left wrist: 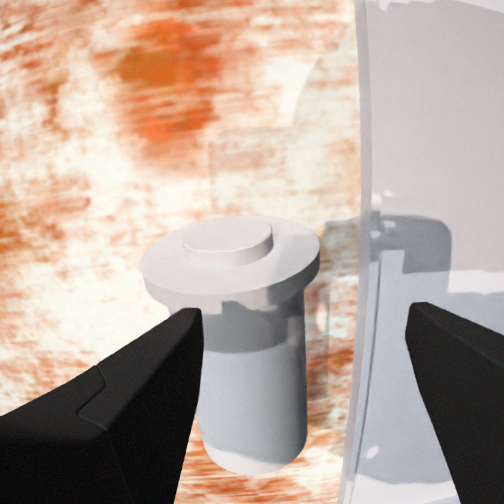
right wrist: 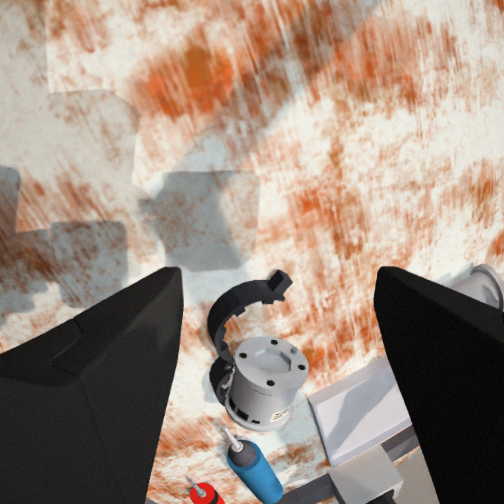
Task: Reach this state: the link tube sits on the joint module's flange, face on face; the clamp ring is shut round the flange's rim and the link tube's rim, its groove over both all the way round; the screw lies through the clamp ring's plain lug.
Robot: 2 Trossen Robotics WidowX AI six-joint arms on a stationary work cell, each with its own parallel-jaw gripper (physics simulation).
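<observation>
In the left wrist view the white link tube [left wrist: 250, 350] stands on the table with its rimmed end [left wrist: 230, 255] up. My left gripper [left wrist: 305, 310] is open and empty; the tube's body stands between its fingers, close to the left finger, and I cannot tell whether they touch. In the right wrist view the grey joint module [right wrist: 265, 382] stands with its flange up. The black clamp ring [right wrist: 240, 310] lies open beside and behind it. My right gripper [right wrist: 278, 272] is open and empty, high above them. The link tube's rim shows at the right edge [right wrist: 482, 285]. I see no screw.
A white flat tray [left wrist: 430, 200] lies right of the link tube, under the left gripper's right finger; it also shows in the right wrist view [right wrist: 360, 405]. A blue-handled tool [right wrist: 252, 470] and a red-handled one [right wrist: 205, 495] lie in front of the joint module.
</observation>
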